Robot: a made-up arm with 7 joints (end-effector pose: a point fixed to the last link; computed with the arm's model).
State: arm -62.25 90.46 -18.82 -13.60 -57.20 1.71 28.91
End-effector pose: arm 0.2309 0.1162 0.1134 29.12 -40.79 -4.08
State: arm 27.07 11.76 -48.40 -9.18 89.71 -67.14 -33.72
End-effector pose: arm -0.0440 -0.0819 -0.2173 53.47 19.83 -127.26
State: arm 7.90 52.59 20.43 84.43 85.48 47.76 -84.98
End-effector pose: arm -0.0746 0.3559 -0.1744 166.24 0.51 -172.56
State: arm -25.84 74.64 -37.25 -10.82 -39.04 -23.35 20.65
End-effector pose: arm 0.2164 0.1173 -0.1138 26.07 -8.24 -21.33
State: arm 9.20 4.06 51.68 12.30 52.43 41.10 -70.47
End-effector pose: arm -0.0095 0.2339 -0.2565 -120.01 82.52 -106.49
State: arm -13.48 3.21 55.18 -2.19 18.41 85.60 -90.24
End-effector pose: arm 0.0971 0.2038 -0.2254 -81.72 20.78 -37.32
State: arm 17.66 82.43 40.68 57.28 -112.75 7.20 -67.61
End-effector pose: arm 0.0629 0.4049 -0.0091 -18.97 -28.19 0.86
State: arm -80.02 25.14 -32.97 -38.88 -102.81 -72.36 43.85
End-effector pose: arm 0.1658 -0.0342 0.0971 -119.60 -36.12 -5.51
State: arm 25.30 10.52 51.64 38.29 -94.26 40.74 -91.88
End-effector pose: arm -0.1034 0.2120 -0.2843 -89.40 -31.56 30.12
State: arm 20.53 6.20 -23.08 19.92 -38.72 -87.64 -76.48
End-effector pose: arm 0.0185 0.0387 -0.2740 16.37 -30.68 -58.38
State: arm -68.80 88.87 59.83 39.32 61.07 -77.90 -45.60
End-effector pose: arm 0.0704 0.2912 0.1838 131.98 -17.55 0.14
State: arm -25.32 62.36 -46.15 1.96 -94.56 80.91 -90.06
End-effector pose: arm 0.1487 0.1195 -0.2101 -117.99 -30.03 -97.28
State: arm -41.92 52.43 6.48 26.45 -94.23 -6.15 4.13
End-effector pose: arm 0.2857 0.2296 -0.0427 -52.71 -13.63 21.22
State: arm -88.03 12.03 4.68 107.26 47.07 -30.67 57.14
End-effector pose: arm 0.3537 0.0100 -0.1363 42.98 -26.79 12.88
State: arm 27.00 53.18 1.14 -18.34 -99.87 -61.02 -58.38
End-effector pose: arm 0.0928 0.2025 -0.1488 -12.33 -46.20 -21.60
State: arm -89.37 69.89 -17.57 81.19 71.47 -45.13 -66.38
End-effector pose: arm 0.2788 0.2874 0.0491 146.28 62.81 54.05
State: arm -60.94 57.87 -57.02 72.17 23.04 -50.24 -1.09
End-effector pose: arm 0.2817 0.2331 -0.1339 89.67 34.34 -22.65
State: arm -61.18 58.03 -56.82 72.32 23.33 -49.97 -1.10
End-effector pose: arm 0.2821 0.2342 -0.1321 90.24 34.22 -21.95
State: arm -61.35 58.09 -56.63 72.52 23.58 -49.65 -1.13
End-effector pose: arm 0.2824 0.2351 -0.1310 90.72 34.16 -21.26
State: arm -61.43 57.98 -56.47 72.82 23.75 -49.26 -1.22
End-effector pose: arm 0.2826 0.2357 -0.1308 91.06 34.22 -20.57
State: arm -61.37 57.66 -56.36 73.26 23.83 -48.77 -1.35
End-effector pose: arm 0.2826 0.2359 -0.1321 91.23 34.47 -19.84
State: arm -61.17 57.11 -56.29 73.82 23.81 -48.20 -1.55
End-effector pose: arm 0.2823 0.2355 -0.1347 91.21 34.90 -19.16
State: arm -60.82 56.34 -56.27 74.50 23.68 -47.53 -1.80
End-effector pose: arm 0.2818 0.2347 -0.1389 91.00 35.53 -18.47
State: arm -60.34 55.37 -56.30 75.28 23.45 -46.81 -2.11
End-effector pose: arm 0.2809 0.2334 -0.1443 90.60 36.36 -17.84
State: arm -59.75 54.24 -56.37 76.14 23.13 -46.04 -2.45
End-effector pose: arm 0.2797 0.2317 -0.1507 90.07 37.33 -17.25
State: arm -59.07 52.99 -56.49 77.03 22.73 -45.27 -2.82
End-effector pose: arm 0.2782 0.2295 -0.1580 89.39 38.43 -16.78
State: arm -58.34 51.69 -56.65 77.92 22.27 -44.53 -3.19
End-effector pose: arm 0.2763 0.2271 -0.1656 88.61 39.59 -16.41
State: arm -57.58 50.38 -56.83 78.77 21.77 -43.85 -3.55
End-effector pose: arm 0.2742 0.2244 -0.1733 87.75 40.77 -16.18
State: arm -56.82 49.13 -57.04 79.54 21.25 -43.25 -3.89
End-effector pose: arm 0.2719 0.2216 -0.1808 86.85 41.93 -16.10
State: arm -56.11 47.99 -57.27 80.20 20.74 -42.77 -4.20
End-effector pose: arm 0.2695 0.2189 -0.1877 85.94 43.00 -16.17
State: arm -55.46 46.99 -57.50 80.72 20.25 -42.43 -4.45
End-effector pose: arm 0.2673 0.2163 -0.1938 85.01 43.92 -16.44
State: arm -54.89 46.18 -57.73 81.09 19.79 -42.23 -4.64
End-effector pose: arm 0.2653 0.2140 -0.1989 84.12 44.65 -16.83
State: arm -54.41 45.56 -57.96 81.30 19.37 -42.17 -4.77
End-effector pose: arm 0.2636 0.2120 -0.2029 83.27 45.20 -17.37
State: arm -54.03 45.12 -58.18 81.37 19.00 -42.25 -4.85
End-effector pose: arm 0.2622 0.2103 -0.2060 82.46 45.56 -18.04
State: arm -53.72 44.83 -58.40 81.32 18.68 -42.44 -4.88
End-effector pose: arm 0.2612 0.2089 -0.2083 81.71 45.78 -18.79
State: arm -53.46 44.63 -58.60 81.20 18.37 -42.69 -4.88
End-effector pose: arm 0.2603 0.2076 -0.2101 80.97 45.88 -19.60
